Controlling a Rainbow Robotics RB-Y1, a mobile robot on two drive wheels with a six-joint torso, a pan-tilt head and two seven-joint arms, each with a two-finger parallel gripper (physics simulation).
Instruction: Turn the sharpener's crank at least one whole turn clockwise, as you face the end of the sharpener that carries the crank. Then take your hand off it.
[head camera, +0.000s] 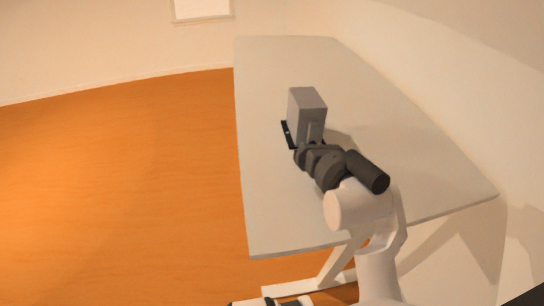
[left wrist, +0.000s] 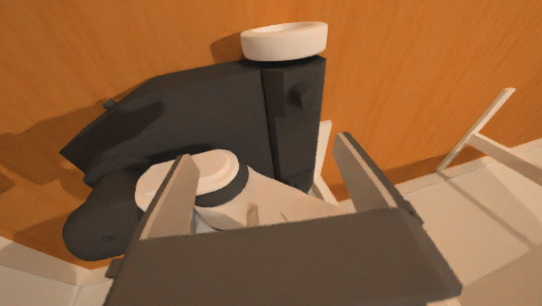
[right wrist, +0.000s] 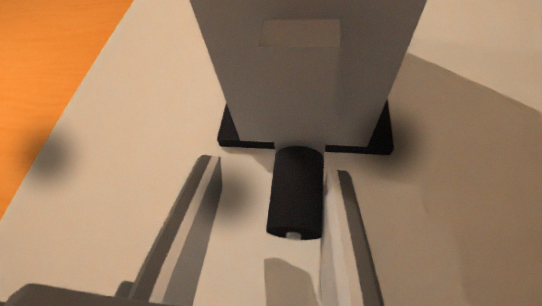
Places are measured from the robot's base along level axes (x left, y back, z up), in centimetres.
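Pixels of known places: left gripper, fingertip midpoint: (left wrist: 263, 153); right gripper, fingertip midpoint: (head camera: 309, 146) (right wrist: 272, 178).
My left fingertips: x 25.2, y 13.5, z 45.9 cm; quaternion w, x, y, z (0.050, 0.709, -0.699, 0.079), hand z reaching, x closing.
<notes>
For each thing: its top centre in the pictures, then the offset to it from my left fingertips. "*": a spot on its surface instead. Level surfaces: height alone.
- grey sharpener, surface spot: (right wrist: 370, 55) * dx -50.9, dy -45.2, dz +56.4 cm
- black crank handle, surface spot: (right wrist: 297, 192) * dx -48.2, dy -40.9, dz +53.7 cm
- long pale table, surface height: dz +49.1 cm
- Orange floor, surface height: dz -45.9 cm
The grey sharpener (head camera: 301, 112) (right wrist: 370, 55) stands upright on its black base (head camera: 286, 134) (right wrist: 235, 136) on the table. Its crank arm (head camera: 312, 132) (right wrist: 300, 85) hangs down across the end face, with the black crank handle (right wrist: 297, 192) at the lower end, pointing out toward the right wrist camera. My right gripper (right wrist: 272, 178) is partly open, its fingers on both sides of the handle; the handle is close to the finger at the picture's right, and I cannot tell if they touch. In the head camera the handle is hidden. My left gripper (left wrist: 263, 153) is open and empty, away from the table.
The long pale table (head camera: 280, 220) (right wrist: 125, 125) runs along the wall at the right of the head view. Orange floor (head camera: 150, 200) lies to its left. In the left wrist view, the robot's dark base (left wrist: 200, 110) and a white wheel (left wrist: 285, 45) show below the left gripper.
</notes>
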